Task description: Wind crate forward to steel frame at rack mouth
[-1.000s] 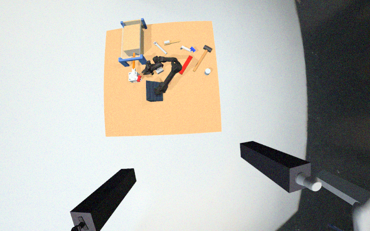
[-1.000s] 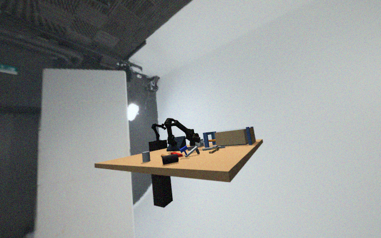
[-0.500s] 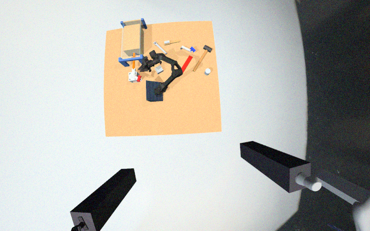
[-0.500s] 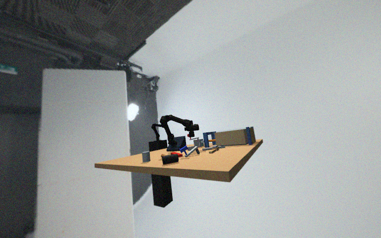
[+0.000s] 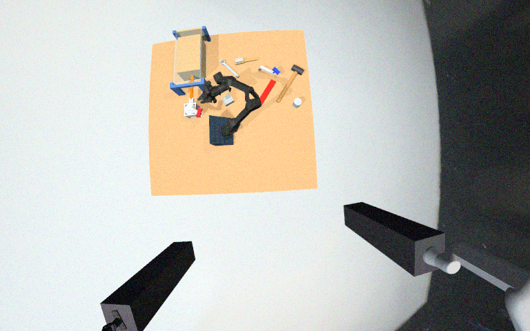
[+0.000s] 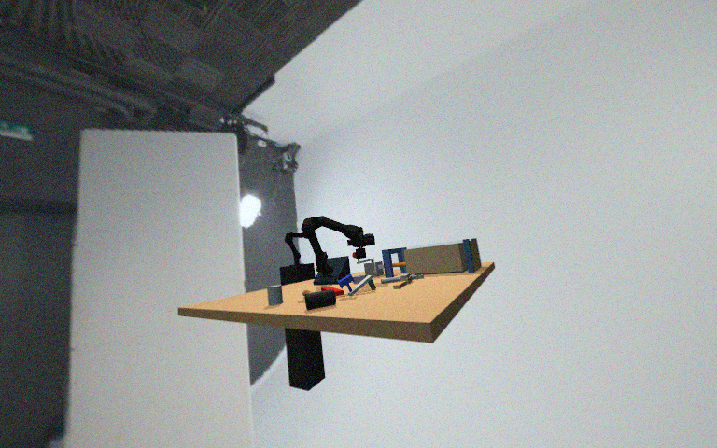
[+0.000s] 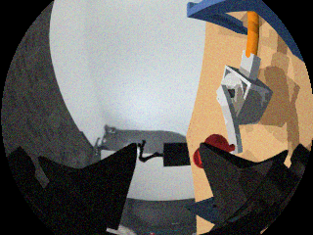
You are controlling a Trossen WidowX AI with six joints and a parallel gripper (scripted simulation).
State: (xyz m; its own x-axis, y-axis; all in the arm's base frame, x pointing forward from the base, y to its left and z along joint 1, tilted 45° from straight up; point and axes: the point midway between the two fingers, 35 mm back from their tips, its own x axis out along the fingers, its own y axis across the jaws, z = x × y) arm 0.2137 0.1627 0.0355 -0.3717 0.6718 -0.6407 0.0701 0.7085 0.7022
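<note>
Now: gripper tip 3 cm past the winch handle, 6 cm to the right of it and 11 cm above it. Round my gripper tip: winch: 1 cm behind, 11 cm to the left, 19 cm below; red knob: 5 cm behind, 3 cm to the left, 8 cm below; blue steel frame: 17 cm ahead, 10 cm to the left, 12 cm below.
</note>
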